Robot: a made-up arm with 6 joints.
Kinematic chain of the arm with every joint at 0, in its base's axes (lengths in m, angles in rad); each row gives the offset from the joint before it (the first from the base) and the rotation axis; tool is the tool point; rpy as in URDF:
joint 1: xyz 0 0 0.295 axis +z
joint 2: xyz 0 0 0 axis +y
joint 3: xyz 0.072 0 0.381 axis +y
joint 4: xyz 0.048 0 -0.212 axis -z
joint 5: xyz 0 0 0 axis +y
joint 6: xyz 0.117 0 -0.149 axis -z
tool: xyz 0 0 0 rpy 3.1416 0 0
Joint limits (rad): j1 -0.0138..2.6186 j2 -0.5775..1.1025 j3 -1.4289..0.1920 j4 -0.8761..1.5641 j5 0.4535..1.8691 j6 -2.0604..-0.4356
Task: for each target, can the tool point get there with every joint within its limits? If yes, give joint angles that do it. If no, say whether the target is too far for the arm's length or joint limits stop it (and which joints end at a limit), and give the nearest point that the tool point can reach.
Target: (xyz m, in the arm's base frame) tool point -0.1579 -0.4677 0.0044
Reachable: no: joint limits stop it (at a limit: joint 1, joint 2, joint 4) | nearest point -0.1742 -0.0686 0.1856 | short by 0.439 m
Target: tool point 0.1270 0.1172 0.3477
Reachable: yes | joints 0.4908 -0.1136 -0.4697 0.3588 1.3785 -1.5873
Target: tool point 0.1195 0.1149 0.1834
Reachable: yes | joints 0.6295 0.6644 -0.3760 0.3307 1.0409 -1.5608
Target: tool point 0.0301 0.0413 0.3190
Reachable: yes | joints 0.6394 0.6222 -0.1885 0.0968 1.6395 -0.8375
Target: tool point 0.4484 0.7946 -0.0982
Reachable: no: too far | nearest point 0.2866 0.5078 0.0547 | short by 0.363 m
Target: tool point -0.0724 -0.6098 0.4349
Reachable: no: joint limits stop it (at a limit: joint 1, joint 2, joint 3, joint 5) | nearest point -0.0332 -0.1713 0.3882 | short by 0.443 m
